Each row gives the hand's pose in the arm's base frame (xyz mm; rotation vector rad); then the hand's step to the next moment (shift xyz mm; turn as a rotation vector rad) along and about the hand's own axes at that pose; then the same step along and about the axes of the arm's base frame.
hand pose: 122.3 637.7 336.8 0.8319 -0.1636 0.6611
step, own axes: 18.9 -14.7 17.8 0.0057 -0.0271 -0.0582
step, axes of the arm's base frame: 25.8 -11.1 10.0 0.0141 0.0320 -0.0542
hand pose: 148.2 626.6 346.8 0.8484 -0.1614 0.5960
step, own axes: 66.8 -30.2 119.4 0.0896 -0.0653 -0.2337
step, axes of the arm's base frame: 83.5 -75.6 83.3 0.0876 0.1793 -0.1646
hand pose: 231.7 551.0 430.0 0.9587 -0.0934 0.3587
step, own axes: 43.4 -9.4 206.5 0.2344 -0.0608 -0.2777
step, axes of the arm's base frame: 60.3 -161.8 121.7 0.2182 0.2548 -0.1523
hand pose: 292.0 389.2 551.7 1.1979 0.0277 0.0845
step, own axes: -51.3 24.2 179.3 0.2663 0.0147 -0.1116
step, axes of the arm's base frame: -40.5 -161.9 86.7 0.2572 0.1304 -0.0208
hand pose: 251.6 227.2 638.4 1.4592 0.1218 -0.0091
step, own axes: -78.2 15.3 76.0 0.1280 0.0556 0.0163
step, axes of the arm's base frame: -70.6 -78.9 30.1 0.1329 -0.0012 0.0455
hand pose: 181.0 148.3 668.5 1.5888 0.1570 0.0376
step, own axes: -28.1 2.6 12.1 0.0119 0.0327 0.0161
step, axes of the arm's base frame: -26.1 -15.5 4.4 0.0163 -0.0150 0.0313
